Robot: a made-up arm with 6 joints. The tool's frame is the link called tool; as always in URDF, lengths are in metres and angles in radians.
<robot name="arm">
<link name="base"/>
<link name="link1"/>
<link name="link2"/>
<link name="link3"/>
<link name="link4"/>
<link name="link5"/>
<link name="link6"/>
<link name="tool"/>
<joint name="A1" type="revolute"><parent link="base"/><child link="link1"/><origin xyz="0 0 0.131" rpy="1.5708 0 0"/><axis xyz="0 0 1"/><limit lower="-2.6" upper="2.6"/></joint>
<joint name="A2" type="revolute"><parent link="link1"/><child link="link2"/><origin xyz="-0.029 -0.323 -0.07" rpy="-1.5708 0 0"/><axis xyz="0 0 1"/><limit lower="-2.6" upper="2.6"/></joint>
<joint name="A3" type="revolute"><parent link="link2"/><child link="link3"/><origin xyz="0.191 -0.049 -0.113" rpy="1.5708 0 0"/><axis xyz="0 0 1"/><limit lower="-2.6" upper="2.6"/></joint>
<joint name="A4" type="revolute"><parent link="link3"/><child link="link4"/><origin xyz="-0.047 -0.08 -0.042" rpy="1.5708 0 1.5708"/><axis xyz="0 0 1"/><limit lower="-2.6" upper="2.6"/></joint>
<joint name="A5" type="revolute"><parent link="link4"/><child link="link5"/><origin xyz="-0.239 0.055 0.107" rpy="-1.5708 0 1.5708"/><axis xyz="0 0 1"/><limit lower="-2.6" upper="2.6"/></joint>
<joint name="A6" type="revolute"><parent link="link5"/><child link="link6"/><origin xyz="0.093 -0.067 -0.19" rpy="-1.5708 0 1.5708"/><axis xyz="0 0 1"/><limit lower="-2.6" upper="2.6"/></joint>
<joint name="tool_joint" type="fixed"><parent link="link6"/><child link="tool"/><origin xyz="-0.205 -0.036 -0.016" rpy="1.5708 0 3.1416"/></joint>
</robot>
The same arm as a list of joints. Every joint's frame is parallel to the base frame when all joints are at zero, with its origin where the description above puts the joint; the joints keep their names.
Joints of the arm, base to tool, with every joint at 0 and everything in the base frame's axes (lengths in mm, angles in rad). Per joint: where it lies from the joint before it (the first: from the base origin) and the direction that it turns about. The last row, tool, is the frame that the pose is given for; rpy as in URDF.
A1: axis -y xyz 0 0 131
A2: axis +z xyz -29 70 -323
A3: axis -y xyz 191 -49 -113
A4: axis +x xyz -47 42 -80
A5: axis -z xyz 107 -55 -239
A6: axis +y xyz 67 -93 190
tool: xyz 205 -16 -36 rpy 0 0 0
Joint limits (rad, base to tool): -2.6..2.6 -2.6..2.6 -2.6..2.6 -2.6..2.6 -2.6..2.6 -2.6..2.6

